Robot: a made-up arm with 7 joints. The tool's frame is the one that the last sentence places. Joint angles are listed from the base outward.
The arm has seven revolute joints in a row. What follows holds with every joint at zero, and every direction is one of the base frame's. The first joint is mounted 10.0 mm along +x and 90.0 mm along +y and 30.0 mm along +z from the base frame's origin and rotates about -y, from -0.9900 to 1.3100 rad. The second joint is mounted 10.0 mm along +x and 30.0 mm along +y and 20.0 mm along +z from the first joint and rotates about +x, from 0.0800 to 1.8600 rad. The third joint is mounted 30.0 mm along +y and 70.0 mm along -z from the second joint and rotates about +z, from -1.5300 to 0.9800 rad. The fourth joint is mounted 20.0 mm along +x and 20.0 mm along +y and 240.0 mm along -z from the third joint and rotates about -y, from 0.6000 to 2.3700 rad. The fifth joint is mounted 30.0 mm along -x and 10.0 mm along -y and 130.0 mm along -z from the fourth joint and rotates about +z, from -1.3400 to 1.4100 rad. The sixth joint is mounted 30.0 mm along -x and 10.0 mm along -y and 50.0 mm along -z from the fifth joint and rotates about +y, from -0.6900 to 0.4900 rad. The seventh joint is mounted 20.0 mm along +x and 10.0 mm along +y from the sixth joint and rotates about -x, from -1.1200 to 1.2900 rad. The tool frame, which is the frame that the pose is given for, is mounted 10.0 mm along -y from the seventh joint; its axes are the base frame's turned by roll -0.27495, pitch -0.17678 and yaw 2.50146 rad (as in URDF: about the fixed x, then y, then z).
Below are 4 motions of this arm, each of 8 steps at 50 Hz.
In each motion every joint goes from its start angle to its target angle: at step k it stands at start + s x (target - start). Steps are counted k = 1, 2, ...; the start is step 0. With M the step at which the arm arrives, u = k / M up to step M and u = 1 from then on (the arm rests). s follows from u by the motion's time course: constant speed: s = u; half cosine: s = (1 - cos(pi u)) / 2; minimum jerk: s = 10 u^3 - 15 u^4 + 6 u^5.
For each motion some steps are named. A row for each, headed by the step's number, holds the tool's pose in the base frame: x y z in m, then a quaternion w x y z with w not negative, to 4 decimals.
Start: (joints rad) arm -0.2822 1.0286 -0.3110 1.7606 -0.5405 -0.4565 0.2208
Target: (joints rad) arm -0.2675 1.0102 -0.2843 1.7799 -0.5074 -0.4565 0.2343
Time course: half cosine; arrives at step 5
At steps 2, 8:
2: 0.1558 0.3845 -0.1832 0.7538 -0.5459 -0.3278 0.1624
8: 0.1587 0.3819 -0.1815 0.7422 -0.5566 -0.3345 0.1655

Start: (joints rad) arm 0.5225 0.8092 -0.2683 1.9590 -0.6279 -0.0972 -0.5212
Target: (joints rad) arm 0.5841 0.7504 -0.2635 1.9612 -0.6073 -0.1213 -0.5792
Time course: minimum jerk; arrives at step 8
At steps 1, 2, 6, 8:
1: 0.2850 0.3116 -0.0253 0.1040 -0.6695 -0.7329 -0.0623
2: 0.2858 0.3105 -0.0246 0.0978 -0.6717 -0.7316 -0.0630
6: 0.2924 0.3009 -0.0175 0.0409 -0.6908 -0.7185 -0.0698
8: 0.2932 0.2996 -0.0165 0.0335 -0.6931 -0.7165 -0.0707

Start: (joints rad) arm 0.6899 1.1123 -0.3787 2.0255 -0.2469 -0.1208 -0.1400
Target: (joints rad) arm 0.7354 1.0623 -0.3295 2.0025 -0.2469 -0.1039 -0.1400
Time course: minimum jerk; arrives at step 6
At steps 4, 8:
4: 0.2523 0.3430 0.0578 0.2847 -0.6837 -0.6709 -0.0383
8: 0.2534 0.3430 0.0599 0.2747 -0.6841 -0.6746 -0.0383

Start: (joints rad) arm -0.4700 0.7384 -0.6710 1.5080 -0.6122 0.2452 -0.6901
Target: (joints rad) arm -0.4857 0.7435 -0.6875 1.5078 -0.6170 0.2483 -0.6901
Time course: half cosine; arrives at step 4
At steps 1, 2, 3, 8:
1: 0.0275 0.2993 -0.3295 0.6171 -0.3884 -0.5857 0.3540
2: 0.0248 0.2992 -0.3296 0.6209 -0.3880 -0.5821 0.3536
3: 0.0220 0.2991 -0.3297 0.6247 -0.3875 -0.5786 0.3532
8: 0.0208 0.2990 -0.3297 0.6263 -0.3874 -0.5771 0.3531

